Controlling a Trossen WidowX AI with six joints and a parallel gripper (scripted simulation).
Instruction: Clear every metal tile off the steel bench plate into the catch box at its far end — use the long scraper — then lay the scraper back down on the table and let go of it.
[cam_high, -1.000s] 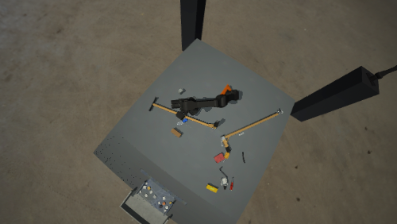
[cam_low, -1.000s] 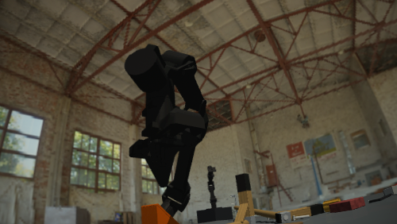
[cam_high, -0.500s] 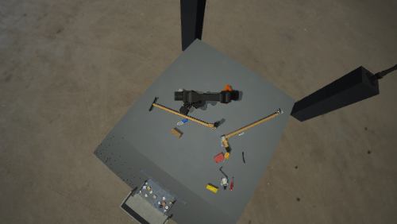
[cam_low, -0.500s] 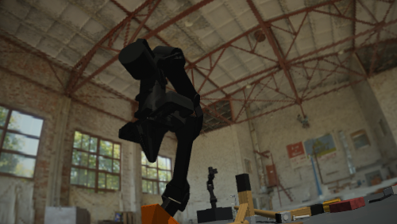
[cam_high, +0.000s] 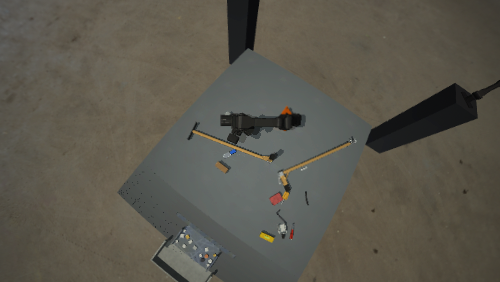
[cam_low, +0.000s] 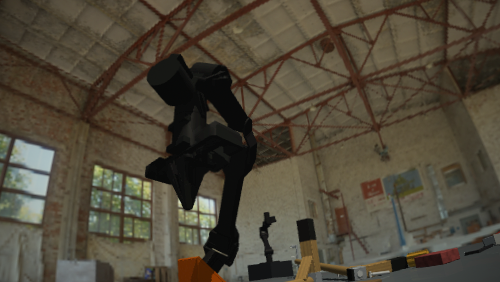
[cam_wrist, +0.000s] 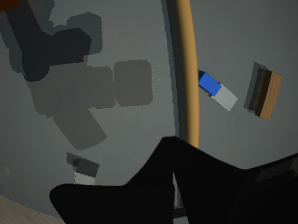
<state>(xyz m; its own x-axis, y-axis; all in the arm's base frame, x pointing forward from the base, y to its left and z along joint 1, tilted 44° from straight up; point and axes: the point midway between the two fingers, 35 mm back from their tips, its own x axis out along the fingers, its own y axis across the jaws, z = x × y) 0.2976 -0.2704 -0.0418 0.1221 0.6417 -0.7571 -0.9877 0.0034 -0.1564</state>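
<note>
The long scraper is 90 mm below my gripper tip, 60 mm ahead of it and 20 mm to the right of it. The rest, counted from my gripper tip: wooden block 220 mm ahead, 140 mm below, 10 mm to the left; then grey piece 150 mm to the right, 130 mm below, 120 mm behind; then blue block 150 mm below, 110 mm ahead.
</note>
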